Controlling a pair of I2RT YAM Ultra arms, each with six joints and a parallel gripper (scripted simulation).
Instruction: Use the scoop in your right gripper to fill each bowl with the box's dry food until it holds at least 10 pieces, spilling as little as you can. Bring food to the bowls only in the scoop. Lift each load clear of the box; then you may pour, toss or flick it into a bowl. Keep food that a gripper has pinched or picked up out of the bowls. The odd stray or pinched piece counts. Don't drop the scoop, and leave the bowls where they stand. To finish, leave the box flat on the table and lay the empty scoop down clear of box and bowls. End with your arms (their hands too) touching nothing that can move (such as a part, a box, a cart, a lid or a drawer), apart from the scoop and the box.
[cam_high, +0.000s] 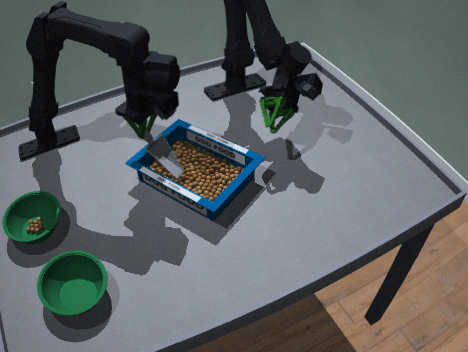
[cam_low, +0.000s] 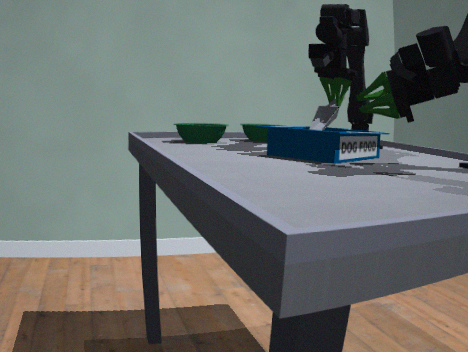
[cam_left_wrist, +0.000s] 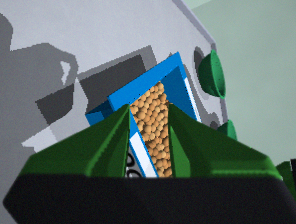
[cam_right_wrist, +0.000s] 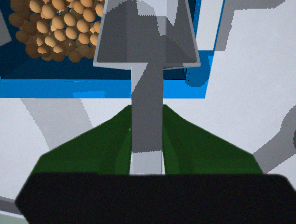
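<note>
The grey scoop is 3 cm below my right hand, 3 cm ahead of it and 2 cm to the left of it. Round my right hand: box: 10 cm to the left, 8 cm below, 7 cm ahead.
</note>
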